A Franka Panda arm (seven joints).
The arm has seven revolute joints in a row. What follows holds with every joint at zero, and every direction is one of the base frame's.
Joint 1 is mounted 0.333 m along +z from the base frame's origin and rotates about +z.
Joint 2 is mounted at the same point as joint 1 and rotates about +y.
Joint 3 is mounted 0.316 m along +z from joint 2 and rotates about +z.
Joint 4 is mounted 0.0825 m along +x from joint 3 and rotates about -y.
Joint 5 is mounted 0.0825 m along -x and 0.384 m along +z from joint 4 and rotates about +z.
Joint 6 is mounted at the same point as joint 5 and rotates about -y.
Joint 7 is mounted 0.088 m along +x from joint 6 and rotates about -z.
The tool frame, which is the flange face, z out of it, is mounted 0.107 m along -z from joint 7; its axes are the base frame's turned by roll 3.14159, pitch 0 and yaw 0 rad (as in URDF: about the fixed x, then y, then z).
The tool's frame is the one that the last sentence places.
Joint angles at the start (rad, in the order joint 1, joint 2, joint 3, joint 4, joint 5, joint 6, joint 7):
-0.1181 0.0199 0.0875 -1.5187 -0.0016 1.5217 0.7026
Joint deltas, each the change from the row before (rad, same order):
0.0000 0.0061 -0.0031 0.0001 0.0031 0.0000 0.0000
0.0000 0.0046 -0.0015 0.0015 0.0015 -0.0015 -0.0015
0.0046 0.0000 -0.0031 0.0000 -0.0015 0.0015 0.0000
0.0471 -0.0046 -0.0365 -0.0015 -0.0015 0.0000 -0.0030
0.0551 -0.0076 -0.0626 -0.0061 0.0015 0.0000 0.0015
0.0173 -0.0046 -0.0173 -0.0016 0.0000 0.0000 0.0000
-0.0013 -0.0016 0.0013 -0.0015 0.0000 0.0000 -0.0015
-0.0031 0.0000 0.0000 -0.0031 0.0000 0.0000 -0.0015
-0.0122 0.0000 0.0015 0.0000 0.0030 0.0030 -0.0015
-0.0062 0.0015 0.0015 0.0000 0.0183 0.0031 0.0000
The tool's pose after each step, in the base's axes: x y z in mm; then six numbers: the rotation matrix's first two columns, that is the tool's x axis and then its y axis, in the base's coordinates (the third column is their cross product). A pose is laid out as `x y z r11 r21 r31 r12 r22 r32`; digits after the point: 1 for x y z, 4 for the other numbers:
557.6 -19.3 630.3 0.7408 -0.6715 -0.0198 -0.6714 -0.7410 0.0119
558.8 -20.1 628.4 0.7407 -0.6714 -0.0245 -0.6713 -0.7411 0.0134
558.9 -19.4 628.5 0.7417 -0.6703 -0.0223 -0.6702 -0.7420 0.0137
557.8 -13.2 630.3 0.7508 -0.6603 -0.0182 -0.6601 -0.7510 0.0138
555.3 -16.7 631.7 0.7449 -0.6670 -0.0171 -0.6668 -0.7451 0.0129
553.9 -16.6 633.5 0.7449 -0.6670 -0.0147 -0.6669 -0.7451 0.0111
553.4 -16.6 633.7 0.7459 -0.6658 -0.0147 -0.6658 -0.7461 0.0109
553.3 -18.4 632.2 0.7448 -0.6670 -0.0171 -0.6669 -0.7450 0.0129
553.4 -24.0 632.5 0.7388 -0.6738 -0.0167 -0.6737 -0.7389 0.0086
554.2 -24.6 631.9 0.7360 -0.6765 -0.0272 -0.6769 -0.7361 -0.0064

